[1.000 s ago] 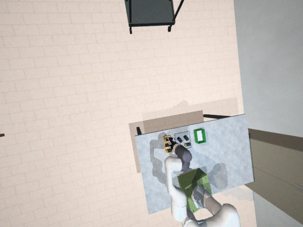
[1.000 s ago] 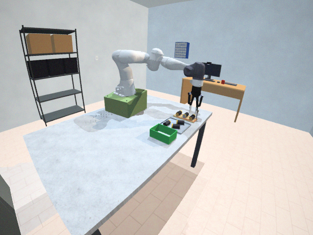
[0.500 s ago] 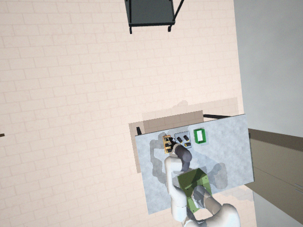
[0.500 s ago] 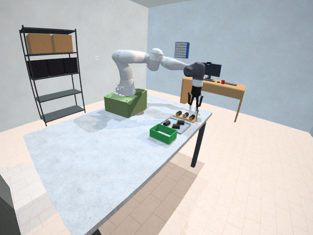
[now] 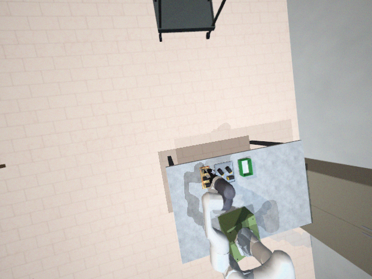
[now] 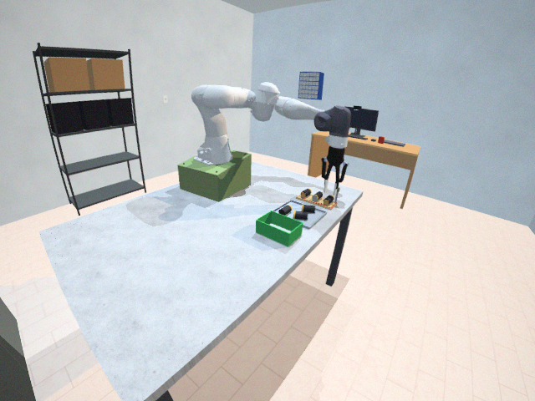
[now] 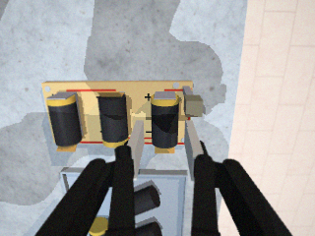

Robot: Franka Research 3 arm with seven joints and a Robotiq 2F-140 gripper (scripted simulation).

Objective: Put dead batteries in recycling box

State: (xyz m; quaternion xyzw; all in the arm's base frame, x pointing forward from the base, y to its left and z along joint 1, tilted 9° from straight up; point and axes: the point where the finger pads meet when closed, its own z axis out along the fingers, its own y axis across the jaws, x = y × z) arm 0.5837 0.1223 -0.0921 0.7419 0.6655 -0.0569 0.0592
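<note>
Right now my hand is 30 mm short of the post, 30 mm to the right of it and 60 mm above it. Round my hand: grey tray (90 mm behind, 180 mm to the right, 90 mm below); then green recycling box (90 mm behind, 380 mm to the right, 80 mm below).
</note>
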